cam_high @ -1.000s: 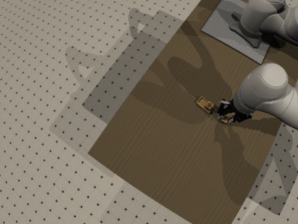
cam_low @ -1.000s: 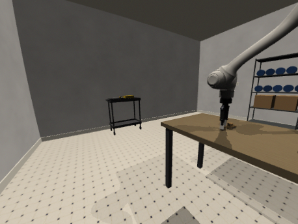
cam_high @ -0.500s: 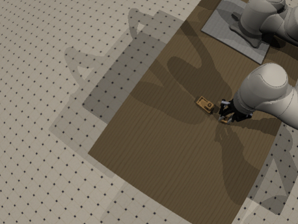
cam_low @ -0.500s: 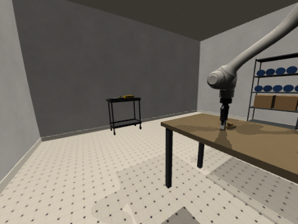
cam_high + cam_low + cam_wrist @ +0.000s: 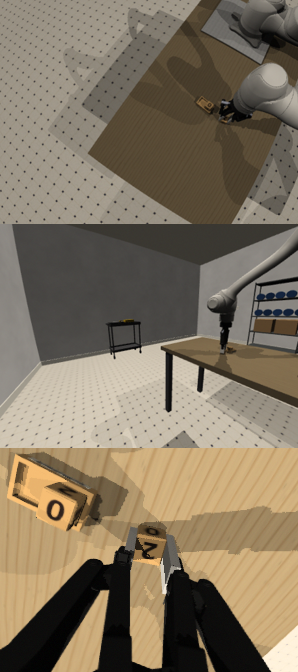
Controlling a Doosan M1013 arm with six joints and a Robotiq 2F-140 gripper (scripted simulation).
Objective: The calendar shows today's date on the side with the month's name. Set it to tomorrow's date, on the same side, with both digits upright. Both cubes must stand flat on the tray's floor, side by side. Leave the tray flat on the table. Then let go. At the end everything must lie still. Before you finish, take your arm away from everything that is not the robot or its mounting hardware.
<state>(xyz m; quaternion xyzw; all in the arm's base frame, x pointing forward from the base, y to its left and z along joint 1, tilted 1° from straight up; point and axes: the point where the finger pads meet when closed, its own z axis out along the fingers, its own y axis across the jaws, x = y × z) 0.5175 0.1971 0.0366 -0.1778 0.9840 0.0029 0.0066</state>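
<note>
My hand is 110 mm to the left of the wooden calendar tray, 30 mm above it and 10 mm short of it.
</note>
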